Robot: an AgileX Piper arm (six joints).
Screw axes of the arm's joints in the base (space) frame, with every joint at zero. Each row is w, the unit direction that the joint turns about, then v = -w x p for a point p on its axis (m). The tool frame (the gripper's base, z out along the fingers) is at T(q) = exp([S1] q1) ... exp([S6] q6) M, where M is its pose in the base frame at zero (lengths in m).
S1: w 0 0 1 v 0 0 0
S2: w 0 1 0 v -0.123 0 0
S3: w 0 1 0 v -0.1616 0 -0.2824
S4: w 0.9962 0 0.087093 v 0 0.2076 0
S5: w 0 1 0 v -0.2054 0 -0.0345
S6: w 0.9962 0 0.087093 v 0 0.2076 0
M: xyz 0.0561 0 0.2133 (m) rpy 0 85 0 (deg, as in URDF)
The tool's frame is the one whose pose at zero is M.
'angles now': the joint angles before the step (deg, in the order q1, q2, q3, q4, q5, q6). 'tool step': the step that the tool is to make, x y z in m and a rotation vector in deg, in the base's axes. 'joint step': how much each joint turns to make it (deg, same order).
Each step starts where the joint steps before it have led.
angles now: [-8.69, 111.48, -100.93, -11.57, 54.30, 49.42]
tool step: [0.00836, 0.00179, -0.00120, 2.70, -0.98, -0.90]
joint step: [-0.01, 1.73, -2.48, 2.46, 0.31, 0.73]
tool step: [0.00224, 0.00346, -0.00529, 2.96, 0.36, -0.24]
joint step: [0.01, 0.67, -0.11, 2.91, 0.25, -0.05]
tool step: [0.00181, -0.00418, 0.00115, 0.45, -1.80, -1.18]
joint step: [-0.55, 0.07, -0.07, 0.25, -1.63, 0.91]
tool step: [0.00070, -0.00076, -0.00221, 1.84, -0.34, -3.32]
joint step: [-0.06, 0.29, -0.01, -0.13, 0.00, 3.85]
